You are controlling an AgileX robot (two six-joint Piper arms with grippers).
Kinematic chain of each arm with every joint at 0, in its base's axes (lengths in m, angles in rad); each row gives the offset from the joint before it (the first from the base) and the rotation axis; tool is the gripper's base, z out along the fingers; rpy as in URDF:
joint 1: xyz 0 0 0.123 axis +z
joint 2: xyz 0 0 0 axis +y
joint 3: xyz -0.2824 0 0.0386 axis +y
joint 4: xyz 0.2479 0 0.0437 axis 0.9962 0 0.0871
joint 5: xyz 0 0 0 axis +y
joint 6: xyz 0.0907 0 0.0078 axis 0.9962 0 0.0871
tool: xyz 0 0 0 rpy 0 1.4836 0
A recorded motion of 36 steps. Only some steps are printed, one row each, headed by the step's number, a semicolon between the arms.
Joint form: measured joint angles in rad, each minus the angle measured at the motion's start. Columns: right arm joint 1, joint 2, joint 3, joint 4, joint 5, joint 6; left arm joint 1, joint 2, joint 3, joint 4, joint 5, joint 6.
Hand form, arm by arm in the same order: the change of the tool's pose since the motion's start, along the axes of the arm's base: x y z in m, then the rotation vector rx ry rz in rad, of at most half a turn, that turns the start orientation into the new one. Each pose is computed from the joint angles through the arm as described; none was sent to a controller.
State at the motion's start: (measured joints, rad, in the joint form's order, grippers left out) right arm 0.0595 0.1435 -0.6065 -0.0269 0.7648 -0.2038; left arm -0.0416 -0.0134 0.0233 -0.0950 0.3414 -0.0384
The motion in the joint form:
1: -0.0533 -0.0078 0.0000 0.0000 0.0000 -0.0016; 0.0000 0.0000 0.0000 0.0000 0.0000 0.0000
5: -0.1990 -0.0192 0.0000 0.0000 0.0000 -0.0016; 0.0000 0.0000 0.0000 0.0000 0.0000 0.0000
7: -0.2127 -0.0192 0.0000 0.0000 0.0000 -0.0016; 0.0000 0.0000 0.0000 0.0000 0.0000 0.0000
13: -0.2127 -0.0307 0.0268 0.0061 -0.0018 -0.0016; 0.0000 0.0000 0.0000 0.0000 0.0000 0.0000
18: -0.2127 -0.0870 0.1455 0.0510 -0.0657 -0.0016; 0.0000 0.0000 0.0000 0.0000 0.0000 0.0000
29: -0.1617 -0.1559 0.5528 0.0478 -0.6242 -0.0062; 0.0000 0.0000 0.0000 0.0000 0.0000 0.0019
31: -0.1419 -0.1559 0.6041 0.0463 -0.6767 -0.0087; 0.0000 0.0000 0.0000 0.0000 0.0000 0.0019
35: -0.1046 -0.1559 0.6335 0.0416 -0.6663 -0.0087; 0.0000 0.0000 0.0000 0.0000 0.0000 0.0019
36: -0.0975 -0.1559 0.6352 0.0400 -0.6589 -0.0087; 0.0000 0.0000 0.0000 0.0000 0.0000 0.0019
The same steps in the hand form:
1: -0.0017 -0.0009 0.0001 -0.0013 -0.0078 -0.0530; 0.0000 0.0000 0.0000 0.0000 0.0000 0.0000
5: -0.0044 -0.0028 0.0003 -0.0023 -0.0191 -0.1987; 0.0000 0.0000 0.0000 0.0000 0.0000 0.0000
7: -0.0045 -0.0030 0.0003 -0.0025 -0.0191 -0.2124; 0.0000 0.0000 0.0000 0.0000 0.0000 0.0000
13: -0.0032 -0.0028 -0.0072 0.0033 -0.0058 -0.2091; 0.0000 0.0000 0.0000 0.0000 0.0000 0.0000
18: 0.0027 -0.0010 -0.0355 0.0423 -0.0092 -0.1869; 0.0000 0.0000 0.0000 0.0000 0.0000 0.0000
29: 0.0351 -0.0044 -0.1128 0.0311 -0.2283 -0.1429; 0.0000 0.0000 0.0000 0.0018 -0.0001 -0.0005
31: 0.0379 -0.0037 -0.1253 0.0294 -0.2291 -0.1240; 0.0000 0.0000 0.0000 0.0018 -0.0001 -0.0005
35: 0.0393 -0.0017 -0.1362 0.0290 -0.1886 -0.0874; 0.0000 0.0000 0.0000 0.0018 -0.0001 -0.0005
36: 0.0394 -0.0014 -0.1375 0.0280 -0.1794 -0.0803; 0.0000 0.0000 0.0000 0.0018 -0.0001 -0.0005

